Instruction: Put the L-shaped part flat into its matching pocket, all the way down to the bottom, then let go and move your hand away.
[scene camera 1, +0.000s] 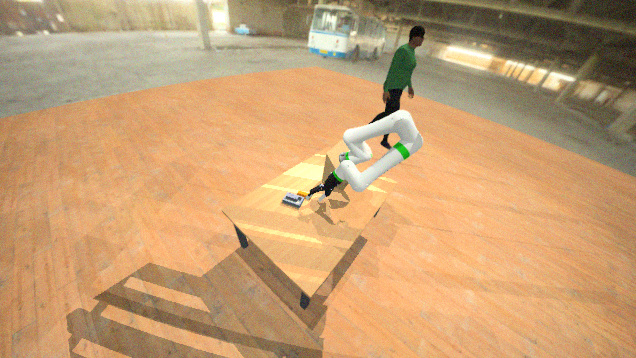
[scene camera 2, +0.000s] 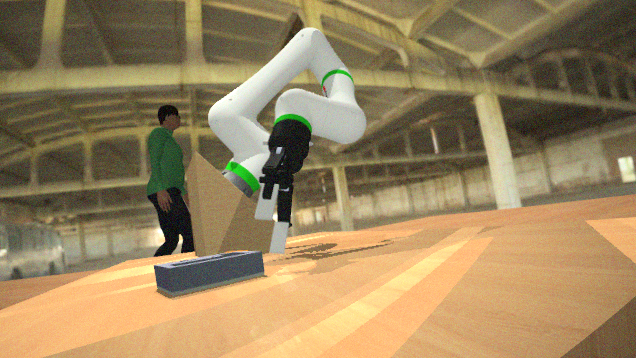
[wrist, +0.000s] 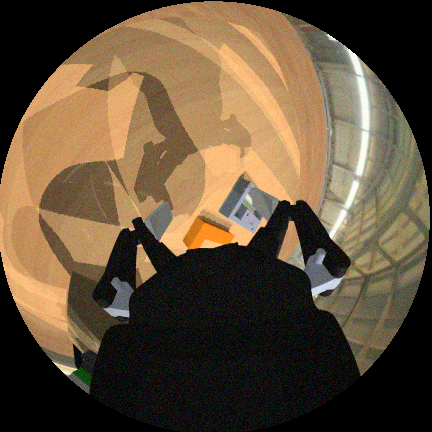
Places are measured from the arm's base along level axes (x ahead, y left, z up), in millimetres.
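Where they show: gripper, fingertip midpoint: (scene camera 1: 312, 199) (scene camera 2: 270, 237) (wrist: 210, 202); arm's base at its link origin: (scene camera 2: 226, 195).
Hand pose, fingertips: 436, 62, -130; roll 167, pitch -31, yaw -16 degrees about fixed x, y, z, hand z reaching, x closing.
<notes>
Things, the pixels of their top centre, and the offset from my fingertips, as dx, dy, dz. Level surfaces: height alone.
- orange L-shaped part at its top centre: (wrist: 214, 241) (scene camera 1: 305, 192) -24, -104, -20
- blue-grey pocket block at its top centre: (scene camera 2: 207, 258) (wrist: 252, 211) (scene camera 1: 293, 198) +93, -113, -13
- wooden table at its surface level: dz -50
The orange L-shaped part (scene camera 1: 302, 193) (wrist: 205, 234) lies flat on the table beside the blue-grey pocket block (scene camera 1: 293, 201) (scene camera 2: 210, 273) (wrist: 232, 201). The part does not show in scene camera 2. In the wrist view a light, hollow recess shows in the block's top, partly covered by the right finger's grey pad. My gripper (scene camera 1: 315, 198) (scene camera 2: 272, 226) (wrist: 210, 202) is wide open and empty. It is tilted, with its fingertips low near the part, and in the wrist view the part shows between the two fingers. The exact fingertip height over the table is hard to tell.
The block and part stand on a wooden table (scene camera 1: 285, 242). A brown upright angular panel (scene camera 1: 327, 167) (scene camera 2: 207, 210) stands by the arm's base. A person in green (scene camera 1: 400, 67) (scene camera 2: 166, 160) is beyond the table, behind the arm. A bus (scene camera 1: 330, 32) is far back.
</notes>
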